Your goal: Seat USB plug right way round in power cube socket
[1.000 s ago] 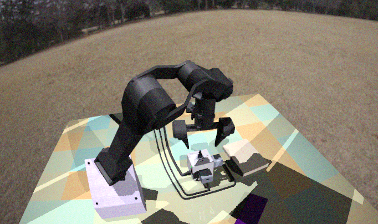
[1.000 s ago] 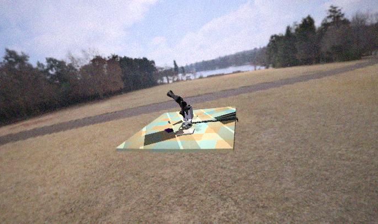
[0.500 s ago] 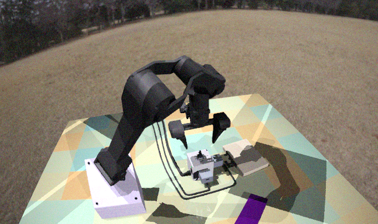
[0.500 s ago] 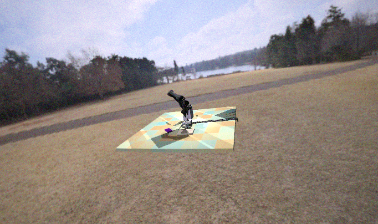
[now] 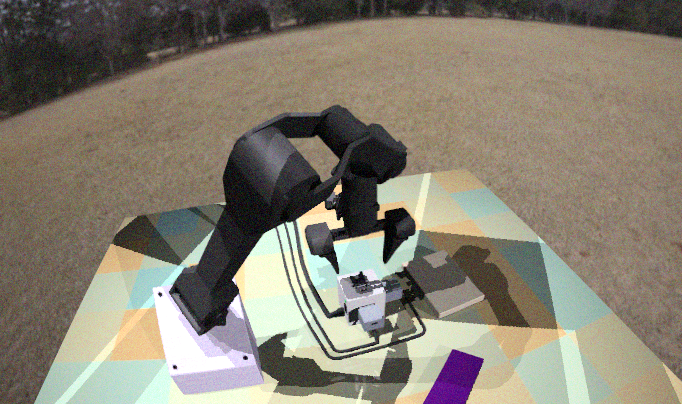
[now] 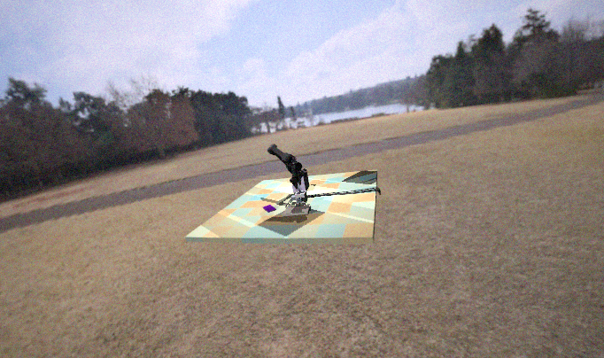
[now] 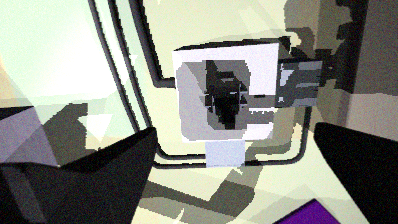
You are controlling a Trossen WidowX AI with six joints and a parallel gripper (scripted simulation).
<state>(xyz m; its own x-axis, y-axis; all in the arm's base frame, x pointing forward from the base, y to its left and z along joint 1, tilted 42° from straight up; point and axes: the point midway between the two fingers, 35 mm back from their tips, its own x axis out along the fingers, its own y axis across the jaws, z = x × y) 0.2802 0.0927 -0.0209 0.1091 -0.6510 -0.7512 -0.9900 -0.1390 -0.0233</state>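
My gripper tip is 30 mm above the dark USB plug. From my gripper tip the other things lie so: pale flat pad (190 mm ahead, 120 mm below, 30 mm to the left); purple slab (230 mm to the right, 120 mm below, 120 mm ahead).
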